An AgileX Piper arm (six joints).
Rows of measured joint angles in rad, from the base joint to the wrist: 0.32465 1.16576 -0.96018 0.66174 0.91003 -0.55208; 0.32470 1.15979 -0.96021 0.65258 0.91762 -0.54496; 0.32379 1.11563 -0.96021 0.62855 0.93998 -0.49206; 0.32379 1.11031 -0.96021 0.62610 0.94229 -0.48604; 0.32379 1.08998 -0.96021 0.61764 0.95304 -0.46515; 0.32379 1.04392 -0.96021 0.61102 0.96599 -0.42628; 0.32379 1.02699 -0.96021 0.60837 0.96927 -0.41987; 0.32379 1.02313 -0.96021 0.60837 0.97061 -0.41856; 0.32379 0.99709 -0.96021 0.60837 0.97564 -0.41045; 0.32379 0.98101 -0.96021 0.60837 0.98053 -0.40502; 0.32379 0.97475 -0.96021 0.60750 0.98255 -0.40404
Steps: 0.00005 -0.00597 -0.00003 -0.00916 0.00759 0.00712; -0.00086 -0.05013 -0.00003 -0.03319 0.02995 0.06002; -0.00086 -0.05545 -0.00003 -0.03564 0.03226 0.06604; -0.00086 -0.07578 -0.00003 -0.04410 0.04301 0.08693; -0.00086 -0.12184 -0.00003 -0.05072 0.05596 0.12580; -0.00086 -0.13877 -0.00003 -0.05337 0.05924 0.13221; -0.00086 -0.14263 -0.00003 -0.05337 0.06058 0.13352; -0.00086 -0.16867 -0.00003 -0.05337 0.06561 0.14163; -0.00086 -0.18475 -0.00003 -0.05337 0.07050 0.14706; -0.00086 -0.19101 -0.00003 -0.05424 0.07252 0.14804
